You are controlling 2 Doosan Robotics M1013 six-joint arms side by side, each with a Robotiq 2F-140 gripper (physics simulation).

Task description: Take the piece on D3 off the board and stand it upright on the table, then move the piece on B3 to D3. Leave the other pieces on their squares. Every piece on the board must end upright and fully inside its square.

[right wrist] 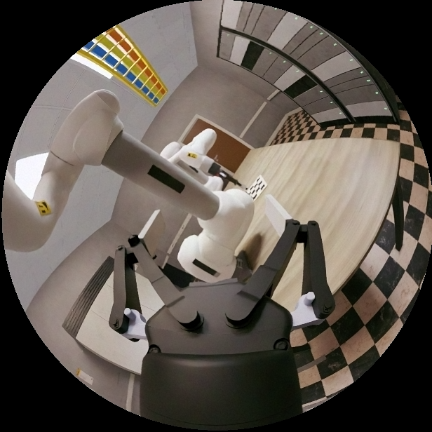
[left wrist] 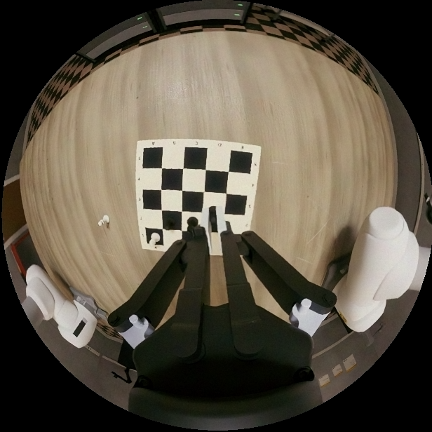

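The checkered board (left wrist: 173, 158) (right wrist: 257, 187) lies on the table. My left gripper (left wrist: 213, 216) is shut on a black piece (left wrist: 213, 215), over column D around rows 2 and 3; the fingers hide most of it, and its height above the board is hard to tell. A black piece (left wrist: 192, 221) shows just left of the fingers, around C2 or C1, its base partly hidden. Another black piece (left wrist: 170, 223) shows dimly on B2. A white piece (left wrist: 154, 238) stands on A1. A white piece (left wrist: 104, 221) is on the table, left of the board. My right gripper (right wrist: 212, 211) is open and empty, away from the board.
In the left wrist view a white arm (left wrist: 385, 265) stands at the table's right side and another white arm (left wrist: 75, 325) at the lower left. In the right wrist view a large white arm (right wrist: 225, 215) is beyond the open fingers, beside the wooden table (right wrist: 330, 200).
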